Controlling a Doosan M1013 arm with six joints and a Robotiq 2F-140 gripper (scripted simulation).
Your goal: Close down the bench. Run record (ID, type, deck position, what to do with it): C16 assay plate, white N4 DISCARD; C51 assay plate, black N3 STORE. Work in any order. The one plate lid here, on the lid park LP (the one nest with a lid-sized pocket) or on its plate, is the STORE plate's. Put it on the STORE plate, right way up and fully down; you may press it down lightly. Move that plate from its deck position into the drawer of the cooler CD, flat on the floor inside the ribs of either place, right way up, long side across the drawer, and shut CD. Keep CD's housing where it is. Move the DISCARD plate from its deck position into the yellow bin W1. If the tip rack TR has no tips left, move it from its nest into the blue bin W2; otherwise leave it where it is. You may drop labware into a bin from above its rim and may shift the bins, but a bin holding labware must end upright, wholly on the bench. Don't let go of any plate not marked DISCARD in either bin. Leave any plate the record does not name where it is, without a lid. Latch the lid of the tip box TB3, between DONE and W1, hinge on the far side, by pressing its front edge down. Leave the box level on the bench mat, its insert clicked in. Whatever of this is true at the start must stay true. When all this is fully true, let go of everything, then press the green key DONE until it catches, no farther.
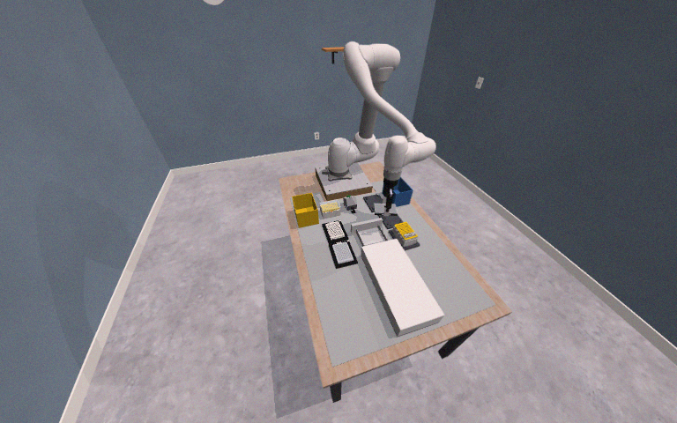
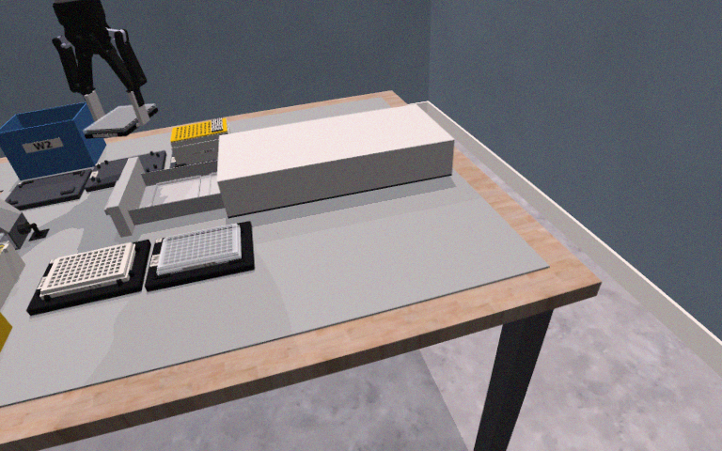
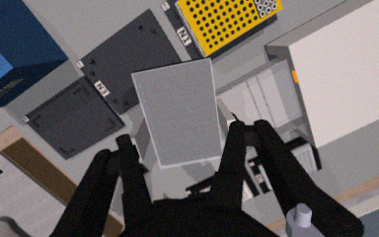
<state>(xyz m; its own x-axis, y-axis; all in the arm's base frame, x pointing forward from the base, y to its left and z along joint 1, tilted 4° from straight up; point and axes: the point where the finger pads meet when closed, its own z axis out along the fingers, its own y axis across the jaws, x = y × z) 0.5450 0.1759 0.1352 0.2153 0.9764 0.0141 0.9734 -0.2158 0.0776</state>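
My gripper is now 120 mm short of the cooler drawer, 90 mm to the left of it and 140 mm above it. Round my hand: grey plate lid: 10 mm below; black plate: 20 mm below; yellow tip rack TR: 110 mm ahead, 90 mm to the left, 110 mm below.
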